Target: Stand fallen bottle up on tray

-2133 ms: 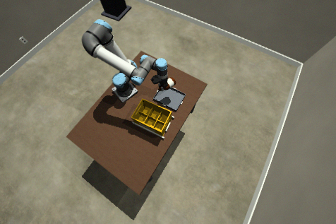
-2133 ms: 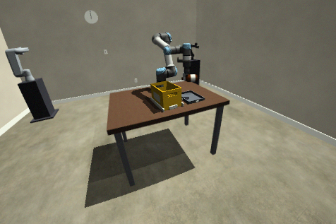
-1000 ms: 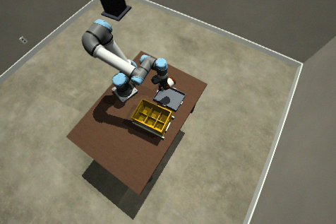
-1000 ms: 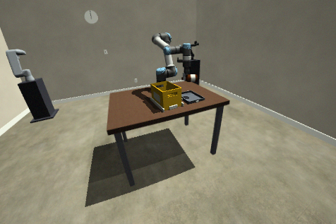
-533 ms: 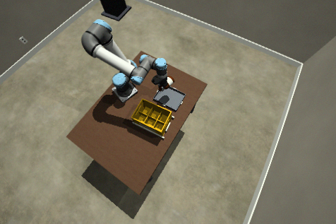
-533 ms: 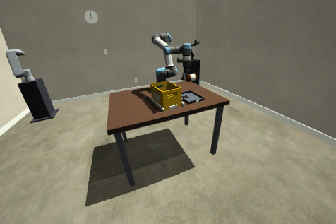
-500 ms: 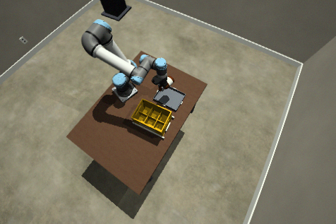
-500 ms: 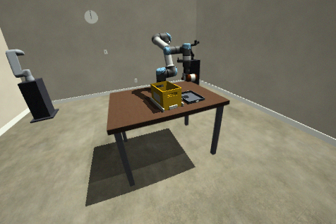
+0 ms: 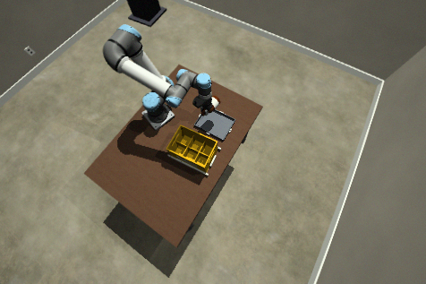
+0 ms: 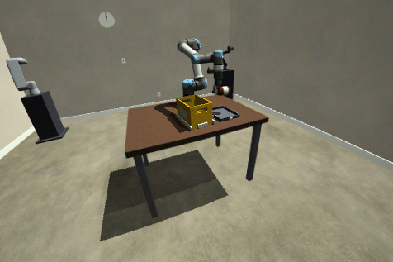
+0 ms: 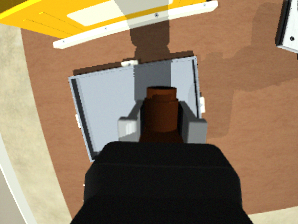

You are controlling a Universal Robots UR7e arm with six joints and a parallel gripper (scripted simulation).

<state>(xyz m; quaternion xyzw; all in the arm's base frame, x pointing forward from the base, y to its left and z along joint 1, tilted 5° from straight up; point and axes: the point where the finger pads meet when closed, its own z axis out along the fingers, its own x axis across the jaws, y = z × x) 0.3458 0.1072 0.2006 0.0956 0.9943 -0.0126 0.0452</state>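
Right now my hand is 10 mm short of the brown bottle, 50 mm to the right of it and 10 mm above it. From my hand the other things lie so: yellow crate 30 mm ahead, 230 mm to the right, 120 mm below; then tray 50 mm ahead, 40 mm to the left, 190 mm below.
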